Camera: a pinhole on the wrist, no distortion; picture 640 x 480 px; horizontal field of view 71.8 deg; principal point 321.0 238.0 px. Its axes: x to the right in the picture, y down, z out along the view. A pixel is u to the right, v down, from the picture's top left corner.
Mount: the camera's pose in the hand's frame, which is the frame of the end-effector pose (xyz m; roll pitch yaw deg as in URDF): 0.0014 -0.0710 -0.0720 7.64 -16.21 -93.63
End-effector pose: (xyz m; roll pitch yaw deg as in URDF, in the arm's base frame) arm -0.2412 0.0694 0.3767 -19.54 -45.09 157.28
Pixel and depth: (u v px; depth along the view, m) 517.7 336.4 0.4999
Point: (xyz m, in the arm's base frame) 0.0502 -0.0788 0.7591
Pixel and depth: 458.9 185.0 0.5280
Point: 0.1176 -0.1720 0.6129
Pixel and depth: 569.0 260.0 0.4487
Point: 0.1032 -0.0409 0.6745
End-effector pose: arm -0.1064 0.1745 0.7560 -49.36 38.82 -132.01
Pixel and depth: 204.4 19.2 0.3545
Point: 0.1644 0.1086 0.9230
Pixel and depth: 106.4 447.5 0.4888
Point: 0.1308 -0.2481 0.6471
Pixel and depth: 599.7 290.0 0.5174
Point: -0.1372 -0.2169 1.1712
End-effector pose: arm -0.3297 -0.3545 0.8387 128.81 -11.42 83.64
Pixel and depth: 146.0 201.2 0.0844
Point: -0.3416 -0.3642 0.8259
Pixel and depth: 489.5 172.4 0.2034
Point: -0.2785 -0.3852 0.6757
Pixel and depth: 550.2 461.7 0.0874
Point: -0.3579 -0.3016 0.7577
